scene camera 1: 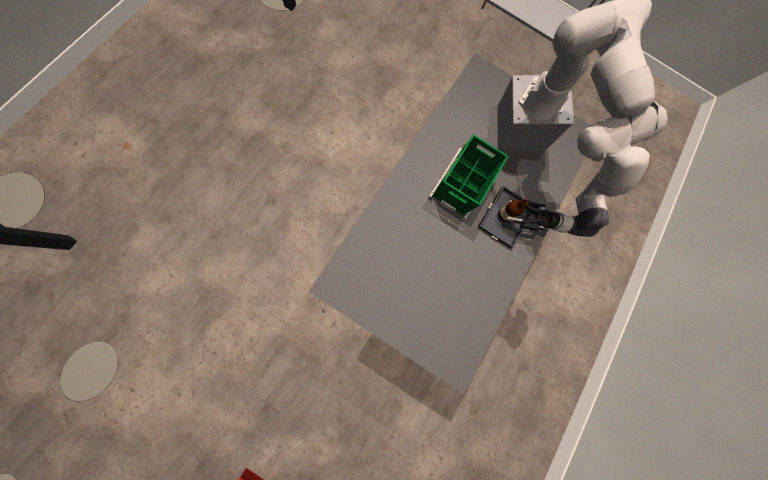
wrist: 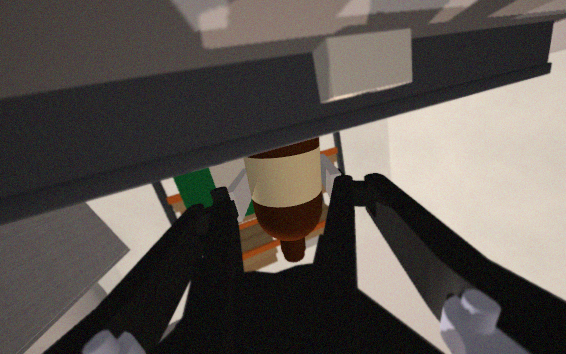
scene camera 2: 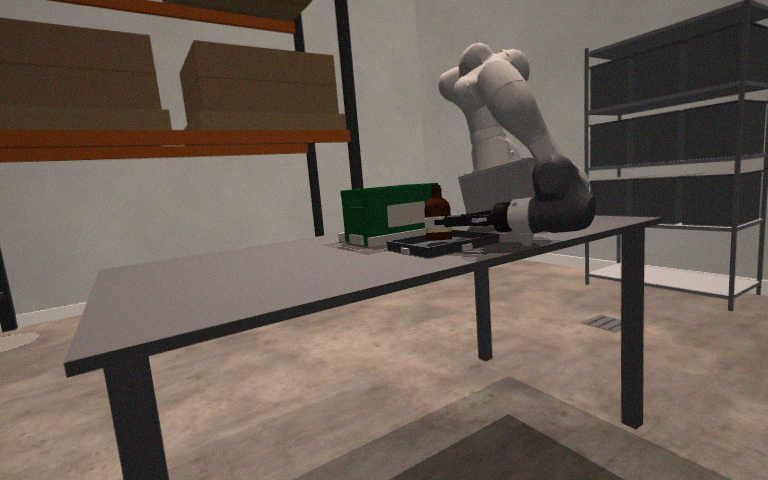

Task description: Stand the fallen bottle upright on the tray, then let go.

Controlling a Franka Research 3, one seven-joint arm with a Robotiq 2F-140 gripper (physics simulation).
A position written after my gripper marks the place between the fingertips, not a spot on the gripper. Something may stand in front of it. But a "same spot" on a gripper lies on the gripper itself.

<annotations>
my gripper: scene camera 1; wrist 284, 172; scene camera 2
same spot on my gripper: (scene camera 2: 467, 219) = (scene camera 1: 535, 229)
</annotations>
